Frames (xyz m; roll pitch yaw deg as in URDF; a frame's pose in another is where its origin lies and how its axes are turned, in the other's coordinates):
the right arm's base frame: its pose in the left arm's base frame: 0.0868 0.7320 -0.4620 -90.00 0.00 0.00
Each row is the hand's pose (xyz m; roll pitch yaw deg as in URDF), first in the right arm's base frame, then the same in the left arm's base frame.
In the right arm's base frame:
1: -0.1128 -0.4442 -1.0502 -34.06 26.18 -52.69
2: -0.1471 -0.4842 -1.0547 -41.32 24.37 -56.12
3: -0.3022 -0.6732 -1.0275 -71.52 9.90 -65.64
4: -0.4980 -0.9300 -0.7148 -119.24 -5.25 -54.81
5: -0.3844 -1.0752 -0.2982 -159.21 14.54 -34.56
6: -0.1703 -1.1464 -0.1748 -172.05 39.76 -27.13
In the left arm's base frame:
1: -0.0260 -0.3182 -0.0178 -93.99 -45.54 -39.05
2: -0.0603 -0.3227 0.0222 -99.75 -49.13 -39.10
3: -0.2154 -0.2955 0.2112 -140.73 -63.82 -22.93
4: -0.4112 0.0172 0.4680 143.37 -54.47 9.06
5: -0.2976 0.4338 0.6132 120.60 -33.31 -17.48
6: -0.0835 0.5572 0.6844 116.09 -20.52 -43.07

